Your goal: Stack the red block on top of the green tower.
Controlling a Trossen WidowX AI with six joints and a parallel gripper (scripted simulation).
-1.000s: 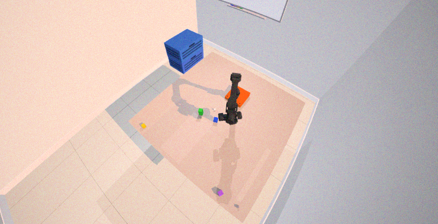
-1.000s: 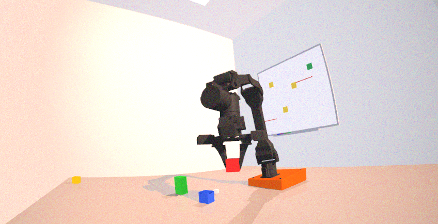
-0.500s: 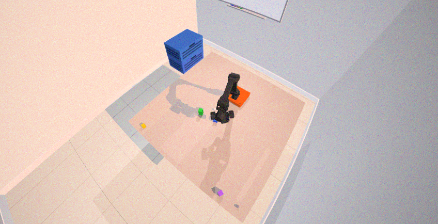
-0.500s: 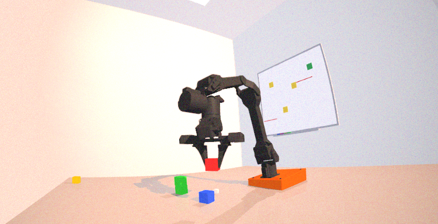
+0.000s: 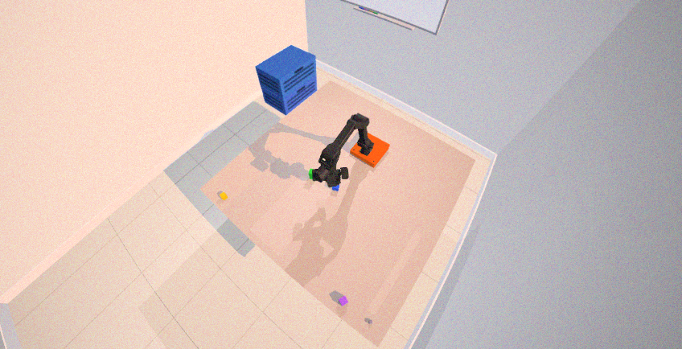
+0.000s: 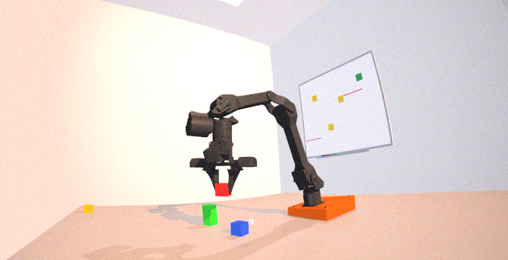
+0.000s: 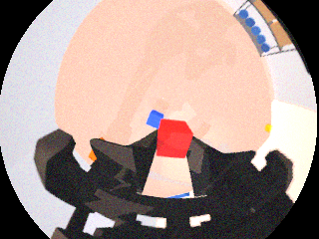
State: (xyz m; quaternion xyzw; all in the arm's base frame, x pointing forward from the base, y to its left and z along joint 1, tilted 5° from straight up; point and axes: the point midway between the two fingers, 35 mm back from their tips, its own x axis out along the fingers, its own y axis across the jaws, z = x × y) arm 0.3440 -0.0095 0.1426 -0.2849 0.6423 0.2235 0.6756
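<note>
The blue block is 11 cm below my gripper tip, 4 cm behind it and 1 cm to the left of it. Round my gripper tip: red block (1 cm above); tiny white cube (12 cm below, 12 cm behind, 6 cm to the right); purple block (43 cm ahead, 41 cm to the left, 11 cm below).
</note>
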